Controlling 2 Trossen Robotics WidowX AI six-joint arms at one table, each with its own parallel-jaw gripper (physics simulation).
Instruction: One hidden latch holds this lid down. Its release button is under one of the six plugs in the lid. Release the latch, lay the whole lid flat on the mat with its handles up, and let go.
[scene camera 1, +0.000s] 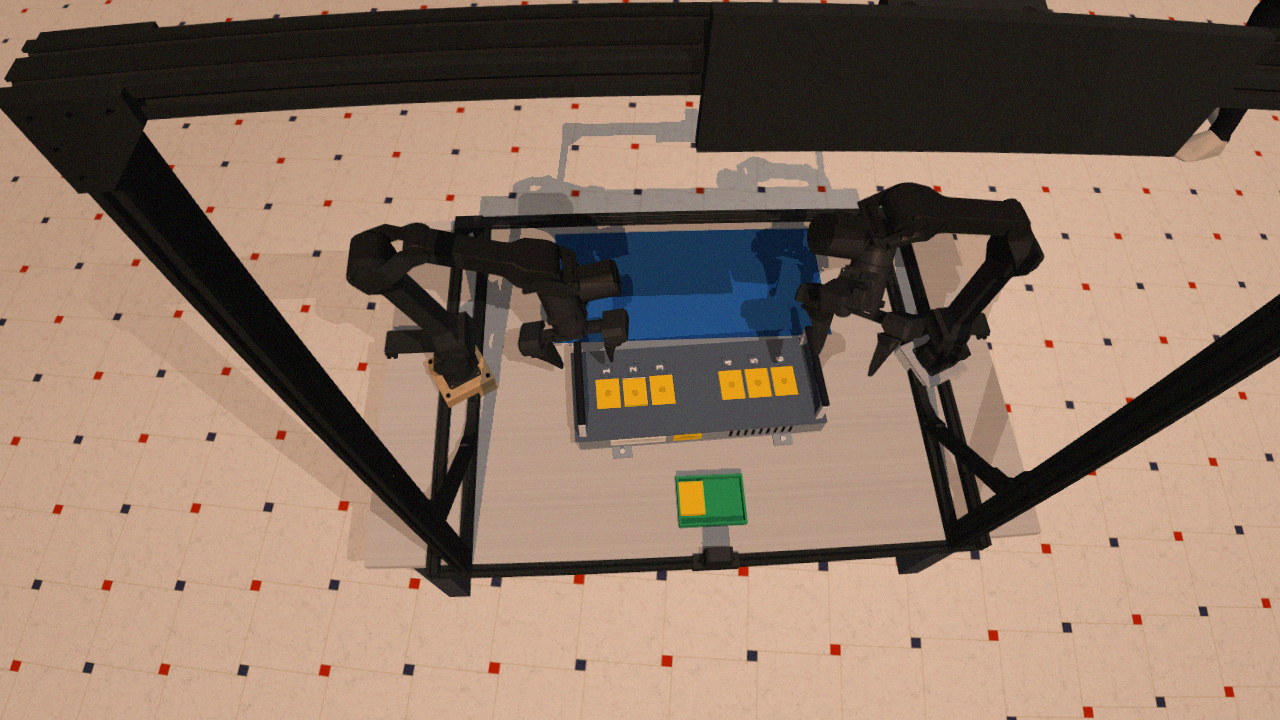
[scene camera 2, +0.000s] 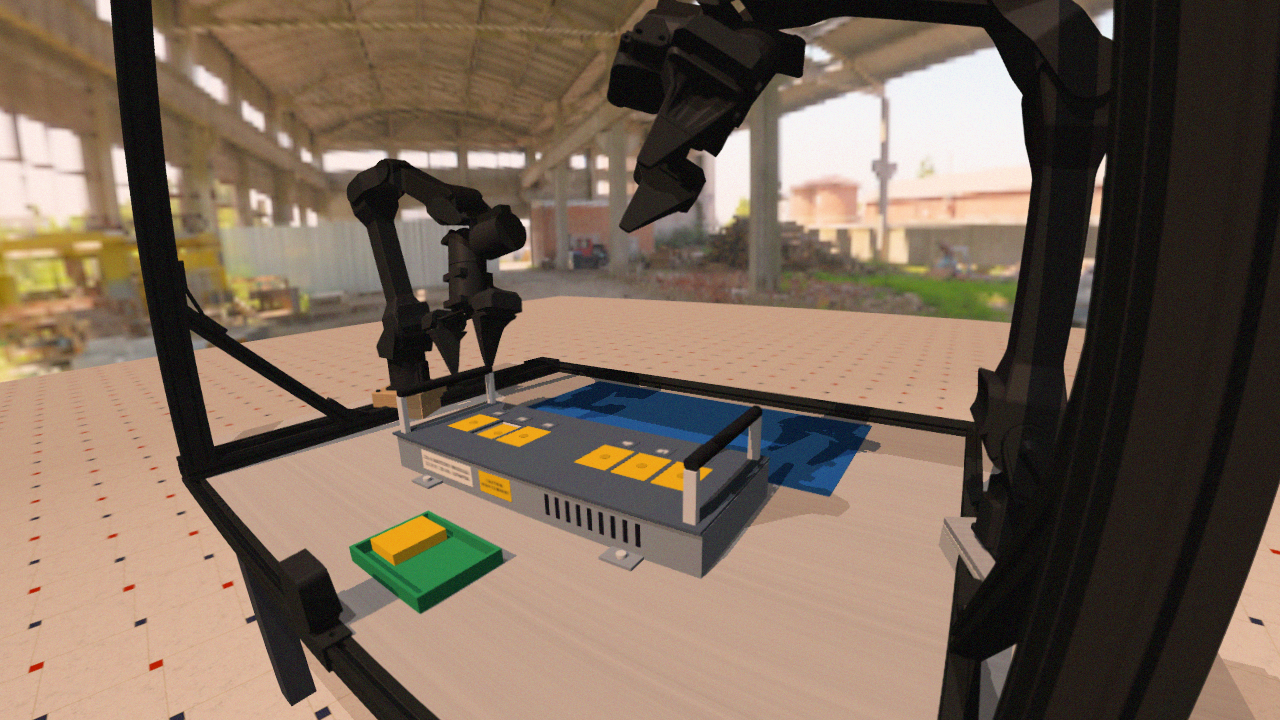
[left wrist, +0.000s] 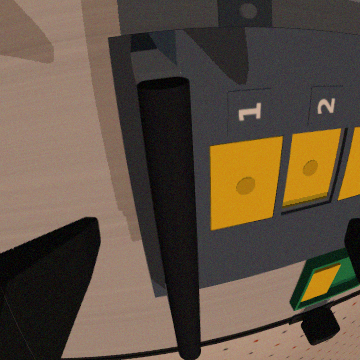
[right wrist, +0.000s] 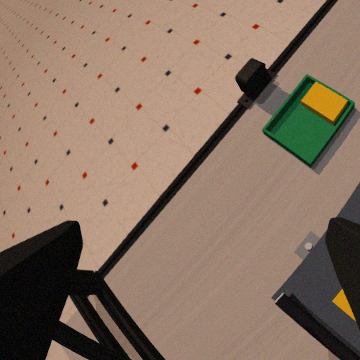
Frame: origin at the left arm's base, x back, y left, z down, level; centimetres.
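Seen in the pictures: left gripper, fingertip midpoint: (scene camera 1: 587, 363) (scene camera 2: 470, 370) (left wrist: 229, 232); right gripper, fingertip midpoint: (scene camera 1: 843, 364) (scene camera 2: 632, 200) (right wrist: 207, 233); left arm's base at its link origin: (scene camera 1: 459, 368); right arm's base at its link origin: (scene camera 1: 933, 357).
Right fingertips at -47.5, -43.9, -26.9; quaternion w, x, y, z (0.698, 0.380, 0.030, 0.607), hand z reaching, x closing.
Observation:
Pixels of each thing's top centre, then the offset from my right fingertips to it, as dx, dy, dz. "spot": a spot on its surface instead. Level surfaces: height alone.
- plug 2 at its top centre: (left wrist: 309, 167) (scene camera 2: 498, 433) (scene camera 1: 635, 392) +21.6, +22.8, +27.3
- left handle at a spot on its surface: (left wrist: 170, 200) spot: +28.7, +31.5, +20.5
- right handle at a spot on its surface: (scene camera 2: 723, 437) (right wrist: 316, 337) (scene camera 1: 822, 374) spot: -7.3, +5.9, +20.7
- blue mat at its surface level: dz +31.4
- green tray at its top centre: (scene camera 2: 423, 548) (left wrist: 339, 278) (right wrist: 308, 114) (scene camera 1: 711, 499) +20.3, -0.9, +29.9
- yellow block at its top centre: (scene camera 2: 408, 534) (left wrist: 320, 283) (right wrist: 323, 100) (scene camera 1: 691, 497) +23.1, +1.2, +29.9
The dark grey lid (scene camera 1: 698, 394) (scene camera 2: 562, 442) (left wrist: 240, 262) lies on its box. Six yellow plugs sit in it; plug 2 (scene camera 1: 634, 398) (left wrist: 311, 150) shows a dark gap along two edges. A black-bar handle stands at each end: the left handle (scene camera 2: 443, 382) (left wrist: 170, 200) and the right handle (scene camera 1: 817, 371) (scene camera 2: 723, 437) (right wrist: 317, 325). My left gripper (scene camera 1: 586, 360) (scene camera 2: 471, 367) (left wrist: 229, 232) is open and empty, above the left handle, whose bar shows between its fingers. My right gripper (scene camera 1: 844, 363) (right wrist: 207, 233) is open and empty, raised near the lid's right end.
The blue mat (scene camera 1: 680, 315) (scene camera 2: 626, 402) lies behind the box, partly shadowed. A green tray (scene camera 1: 726, 501) (scene camera 2: 447, 564) (right wrist: 305, 135) with a yellow block (scene camera 1: 691, 497) (scene camera 2: 409, 539) (right wrist: 325, 102) stands in front. A black frame (scene camera 1: 581, 569) surrounds the table.

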